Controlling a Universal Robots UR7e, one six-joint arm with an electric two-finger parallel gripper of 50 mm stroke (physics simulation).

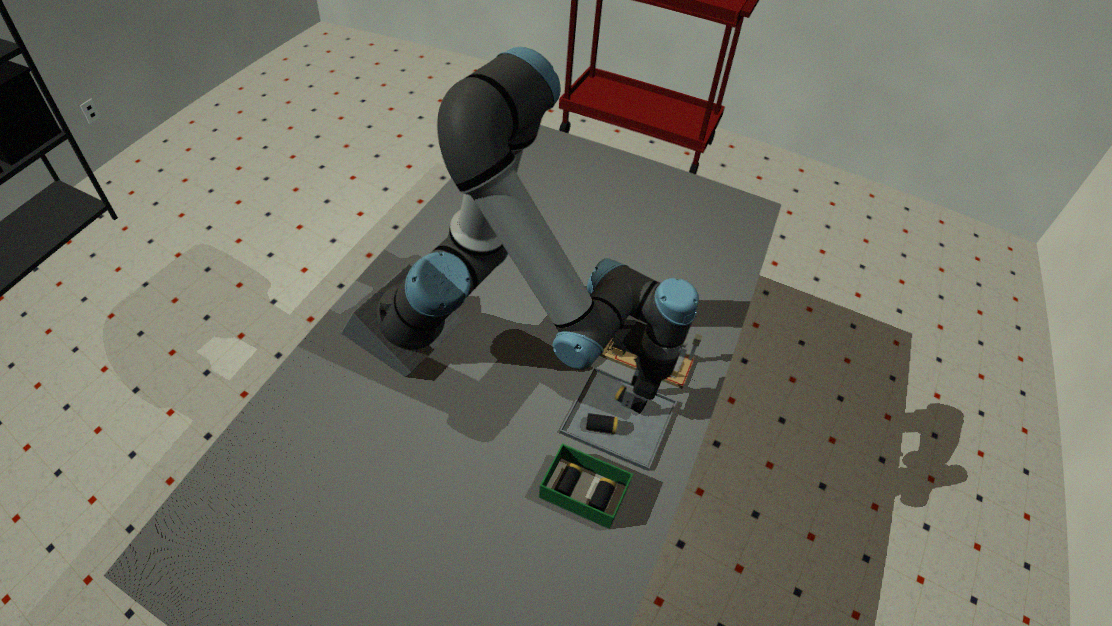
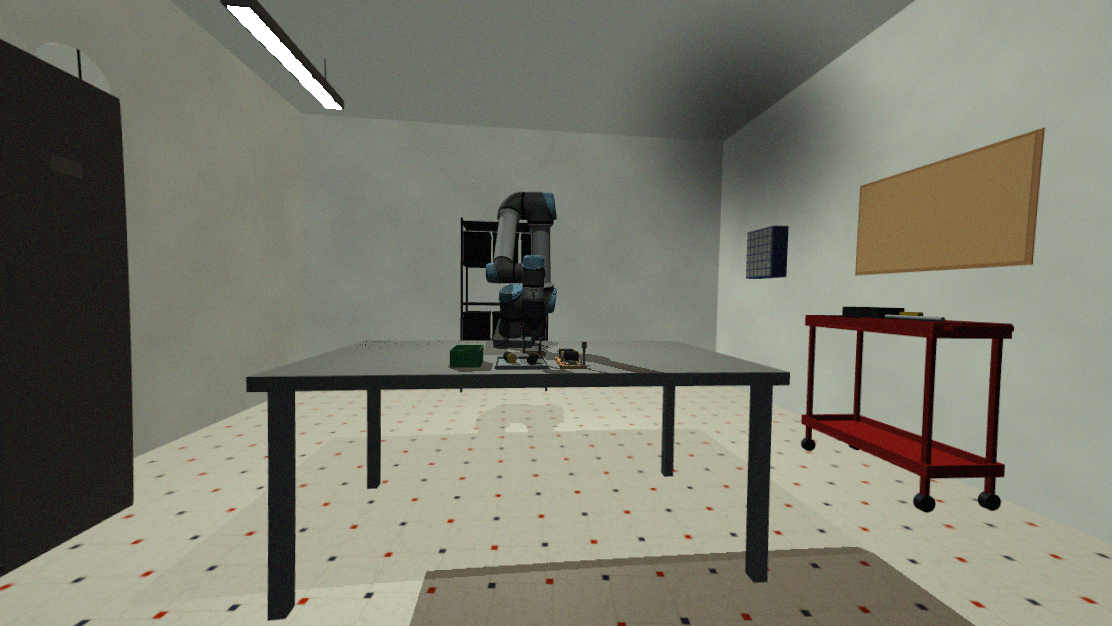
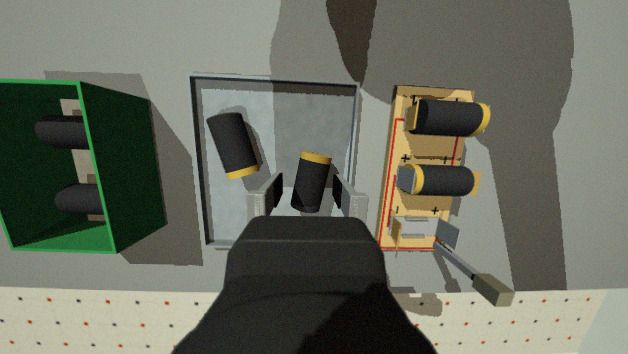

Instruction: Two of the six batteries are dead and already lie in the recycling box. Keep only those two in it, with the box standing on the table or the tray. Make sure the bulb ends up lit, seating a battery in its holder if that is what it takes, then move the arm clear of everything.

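Places are measured from the arm's base along level axes (x right, y back, z down), in metres.
Pixels of known places: gripper, fingertip midpoint: point(image 1: 631, 395) point(image 2: 531, 353) point(image 3: 307, 184); arm's base, link origin: point(image 1: 409, 316) point(image 2: 514, 329).
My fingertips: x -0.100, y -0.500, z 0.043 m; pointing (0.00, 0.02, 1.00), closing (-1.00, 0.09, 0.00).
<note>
For each thing: its top centre in the pictures, then the offset to it from my fingertips. "*": a spot on its surface instead.
- tray, top centre: point(image 3: 274, 171) point(image 1: 620, 415) point(image 2: 521, 360) dx +0.039, dy +0.003, dz +0.028 m
- black battery with a yellow end, top centre: point(image 3: 311, 185) point(image 1: 632, 395) point(image 2: 532, 353) dx -0.003, dy -0.001, dz +0.003 m
- second battery, top centre: point(image 3: 227, 147) point(image 1: 602, 419) point(image 2: 509, 352) dx +0.081, dy +0.027, dz +0.003 m
- green recycling box, top centre: point(image 3: 40, 174) point(image 1: 587, 479) point(image 2: 467, 347) dx +0.228, dy -0.012, dz -0.020 m
- wooden holder board, surface spot: point(image 3: 430, 150) * dx -0.140, dy +0.049, dz +0.030 m
- empty holder, surface spot: point(image 3: 417, 227) * dx -0.148, dy -0.049, dz +0.029 m
- lever with a block-shaped end, surface spot: point(image 3: 494, 290) point(image 2: 581, 342) * dx -0.173, dy -0.066, dz -0.048 m
My gripper point(image 3: 307, 184) is open over the tray point(image 3: 199, 165) point(image 1: 571, 404), its fingers on either side of a black battery with a yellow end point(image 3: 311, 182). A second battery point(image 3: 233, 145) point(image 1: 601, 423) lies in the tray to the left. Two batteries point(image 1: 568, 479) point(image 1: 601, 493) lie in the green recycling box point(image 1: 575, 509) point(image 2: 466, 356) on the table. The wooden holder board point(image 3: 430, 150) carries two seated batteries point(image 3: 450, 118) point(image 3: 442, 180), their yellow ends facing opposite ways, and one empty holder point(image 3: 417, 227). I cannot make out a lit bulb.
A lever with a block-shaped end point(image 3: 494, 290) point(image 2: 584, 344) sticks up from the board's corner beside the empty holder. The table edge point(image 2: 517, 381) runs close by the tray and board. A red cart point(image 1: 641, 108) point(image 2: 968, 328) and a dark shelf unit point(image 1: 54, 203) stand away from the table.
</note>
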